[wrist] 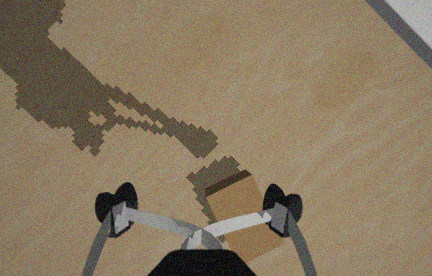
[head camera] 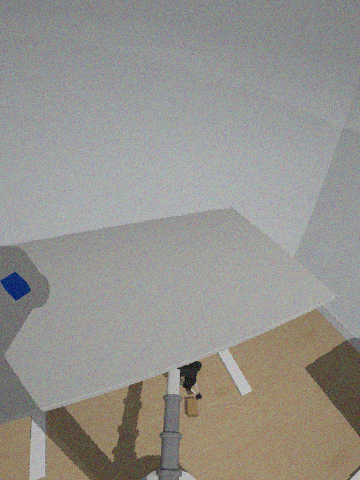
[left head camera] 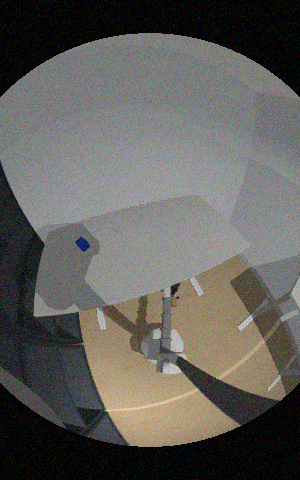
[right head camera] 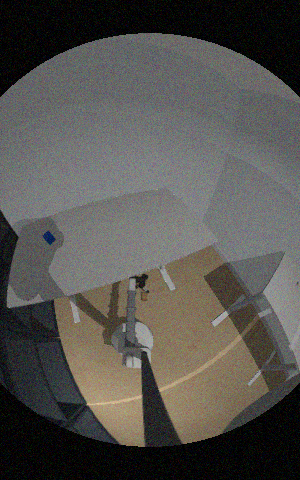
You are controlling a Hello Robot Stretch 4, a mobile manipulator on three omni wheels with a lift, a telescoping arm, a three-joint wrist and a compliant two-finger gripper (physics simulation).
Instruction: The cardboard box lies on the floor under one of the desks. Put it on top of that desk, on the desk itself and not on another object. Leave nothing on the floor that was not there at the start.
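Places are measured from the robot's base along level axes (x ahead, y left, z up), in metres.
Pixels of known places: gripper, fingertip midpoint: (wrist: pixel 201 199) (head camera: pixel 187 392) (left head camera: pixel 171 295) (right head camera: pixel 141 289).
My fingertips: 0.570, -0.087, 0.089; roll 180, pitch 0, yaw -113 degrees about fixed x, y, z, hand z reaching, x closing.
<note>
For each thing: its top centre in the pictures, then the offset to it from my fingertips, as dx, dy, dz. Level surfaces: height alone.
- cardboard box, top centre: (wrist: pixel 245 220) (head camera: pixel 192 406) (right head camera: pixel 144 295) (left head camera: pixel 173 301) -0.057, -0.033, -0.067
- light grey desk, surface height: dz +0.833
- blue object, top centre: (head camera: pixel 13 281) (left head camera: pixel 80 241) (right head camera: pixel 47 235) +0.011, +0.675, +0.878
The cardboard box (head camera: pixel 191 407) (left head camera: pixel 174 302) (right head camera: pixel 144 296) (wrist: pixel 235 199) lies on the floor, seen past the front edge of the light grey desk (head camera: pixel 175 300) (left head camera: pixel 160 255) (right head camera: pixel 130 240). My gripper (head camera: pixel 191 391) (wrist: pixel 201 199) is open, with nothing held between its fingertips. In the wrist view the box shows right of the middle between the fingertips; its right side lies close to the right fingertip, and the finger links and black gripper body hide part of its lower end. In the head view the gripper is just beyond the box, and the arm reaches toward the desk's front edge.
A blue object (head camera: pixel 16 286) (left head camera: pixel 82 244) (right head camera: pixel 49 237) lies on the desk's left part. White desk legs (head camera: pixel 235 372) (head camera: pixel 37 447) stand to the right and left of the arm. Another desk's white legs (right head camera: pixel 223 319) show at the right. A wall stands behind the desk.
</note>
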